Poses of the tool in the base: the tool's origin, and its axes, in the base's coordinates. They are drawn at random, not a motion.
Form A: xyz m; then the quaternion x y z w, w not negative.
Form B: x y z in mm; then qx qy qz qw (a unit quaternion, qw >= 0). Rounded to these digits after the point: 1 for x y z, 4 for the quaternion.
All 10 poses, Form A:
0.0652 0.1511 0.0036 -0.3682 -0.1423 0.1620 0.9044
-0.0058 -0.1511 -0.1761 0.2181 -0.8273 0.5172 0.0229
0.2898 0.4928 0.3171 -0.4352 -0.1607 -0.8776 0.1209
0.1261 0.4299 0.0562 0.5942 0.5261 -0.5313 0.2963
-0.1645 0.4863 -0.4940 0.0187 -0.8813 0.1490 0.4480
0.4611 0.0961 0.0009 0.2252 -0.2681 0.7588 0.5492
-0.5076 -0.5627 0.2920 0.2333 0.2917 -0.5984 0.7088
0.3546 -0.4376 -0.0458 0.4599 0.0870 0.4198 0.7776
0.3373 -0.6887 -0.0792 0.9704 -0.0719 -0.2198 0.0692
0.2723 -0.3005 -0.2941 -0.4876 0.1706 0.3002 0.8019
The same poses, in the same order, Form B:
65.2 151.1 3.6 -0.3682 -0.1423 0.1620 0.9044
-5.8 -151.1 -176.1 0.2181 -0.8273 0.5172 0.0229
289.8 492.8 317.1 -0.4352 -0.1607 -0.8776 0.1209
126.1 429.9 56.2 0.5942 0.5261 -0.5313 0.2963
-164.5 486.3 -494.0 0.0187 -0.8813 0.1490 0.4480
461.1 96.1 0.9 0.2252 -0.2681 0.7588 0.5492
-507.6 -562.7 292.0 0.2333 0.2917 -0.5984 0.7088
354.6 -437.6 -45.8 0.4599 0.0870 0.4198 0.7776
337.3 -688.7 -79.2 0.9704 -0.0719 -0.2198 0.0692
272.3 -300.5 -294.1 -0.4876 0.1706 0.3002 0.8019

